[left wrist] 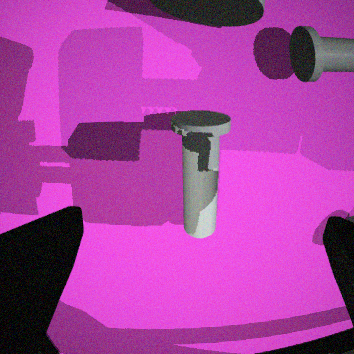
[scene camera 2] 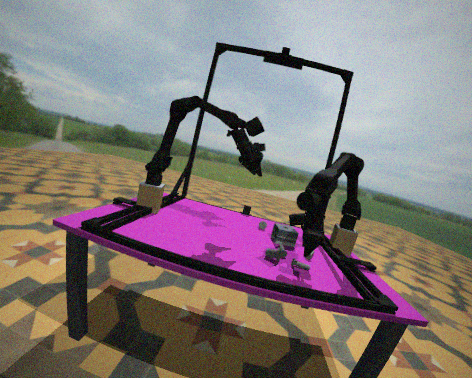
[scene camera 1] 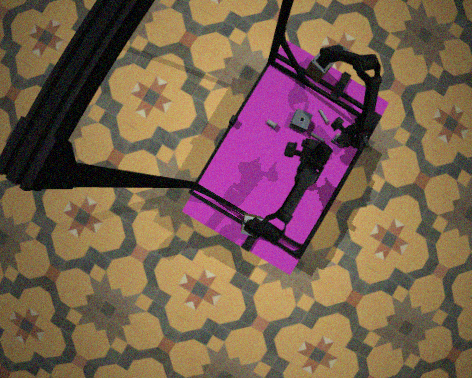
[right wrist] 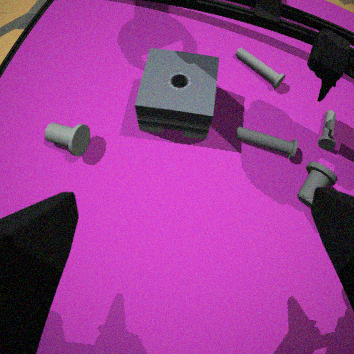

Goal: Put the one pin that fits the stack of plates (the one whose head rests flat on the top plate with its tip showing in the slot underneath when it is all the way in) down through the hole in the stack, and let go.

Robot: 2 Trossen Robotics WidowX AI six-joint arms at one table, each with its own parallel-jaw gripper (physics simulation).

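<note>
The grey stack of plates (scene camera 1: 296, 119) (scene camera 2: 285, 235) (right wrist: 162, 95) stands with its hole facing up, open and unfilled. Several grey headed pins lie around it: a short thick one (right wrist: 60, 135) to its left, a slim one (right wrist: 257, 66) at upper right, another slim one (right wrist: 265, 140) beside its right side, a partly shadowed one (left wrist: 192, 185) (right wrist: 328, 122) farther right, and a thick one (right wrist: 312, 182) at lower right. My left gripper (left wrist: 208, 226) (right wrist: 322, 97) is open above the shadowed pin, which is between its fingertips in the picture. My right gripper (scene camera 2: 259, 172) (right wrist: 198, 203) is open and empty, high above the table.
The magenta table (scene camera 1: 225, 165) (scene camera 2: 165, 245) carries a black frame (scene camera 2: 217, 80) with rails along its edges. In the left wrist view, a large dark pin head (left wrist: 215, 11) shows at the top and another pin (left wrist: 332, 54) at the upper right.
</note>
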